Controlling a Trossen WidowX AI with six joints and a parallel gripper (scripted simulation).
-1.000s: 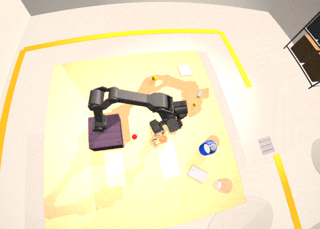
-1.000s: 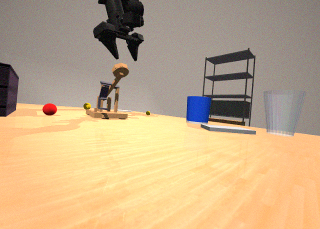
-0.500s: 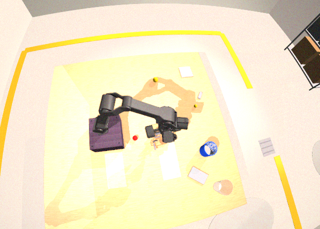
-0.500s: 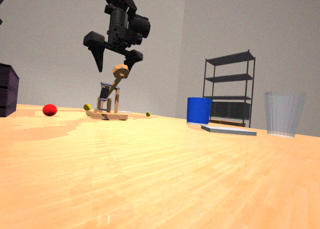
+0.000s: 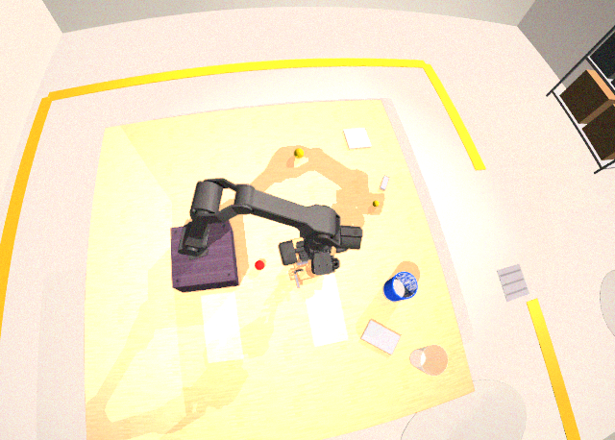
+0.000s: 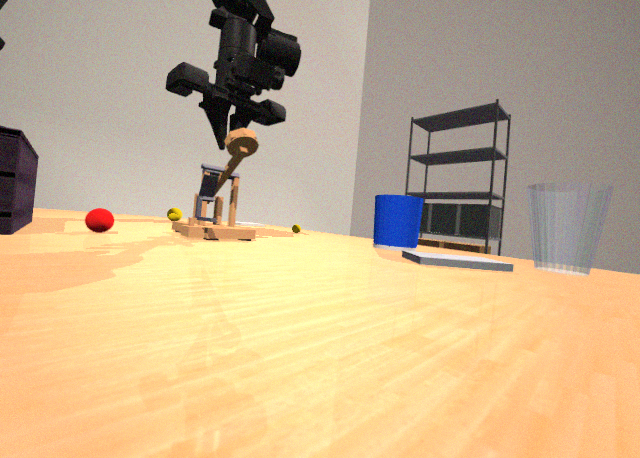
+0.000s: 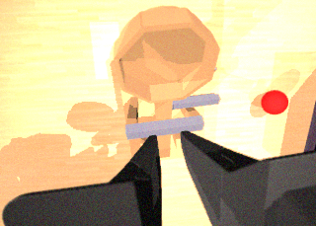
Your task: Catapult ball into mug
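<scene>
My gripper tip is 7 cm above the wooden catapult and 2 cm past it. From my gripper tip the other things lie so: flat grey tile: 32 cm to the right, 14 cm below, 14 cm ahead; then blue mug: 26 cm ahead, 19 cm to the right, 11 cm below; then red ball: 15 cm behind, 12 cm below, 5 cm to the left.
</scene>
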